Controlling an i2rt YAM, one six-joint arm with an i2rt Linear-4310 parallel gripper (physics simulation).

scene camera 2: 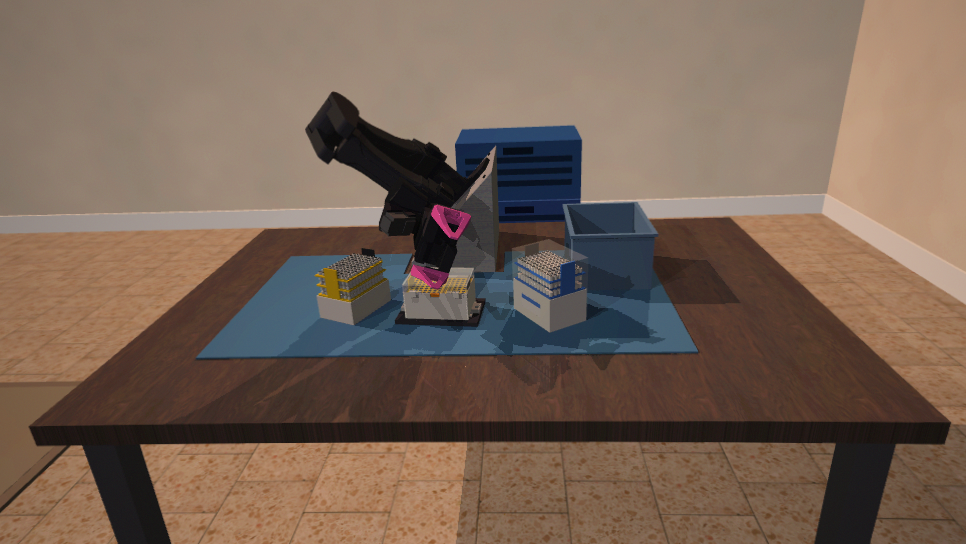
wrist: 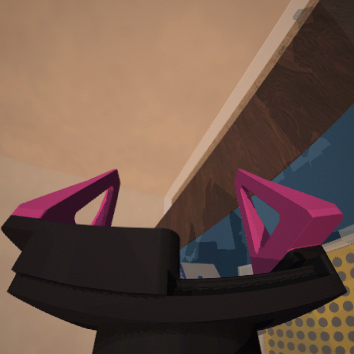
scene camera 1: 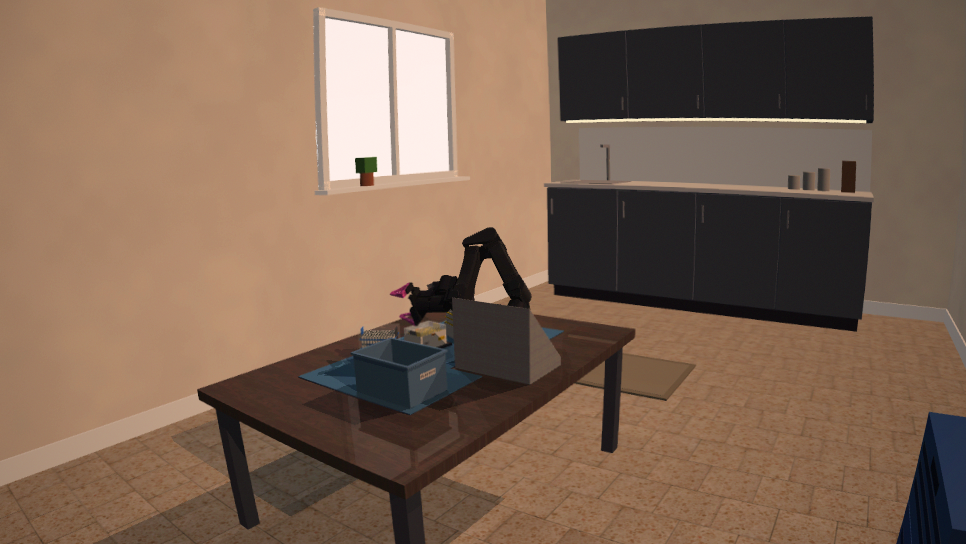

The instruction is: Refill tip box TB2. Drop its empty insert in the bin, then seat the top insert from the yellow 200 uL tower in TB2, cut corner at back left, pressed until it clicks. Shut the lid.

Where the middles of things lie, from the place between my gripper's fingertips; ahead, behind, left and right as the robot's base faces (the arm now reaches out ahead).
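You'd find my hand 120 mm past the blue-banded tip tower (scene camera 2: 550,281), 160 mm to the right of it and 80 mm above it. As for the blue bin (scene camera 2: 618,238), that's 260 mm to the left of my hand, 340 mm behind it and 90 mm below it.
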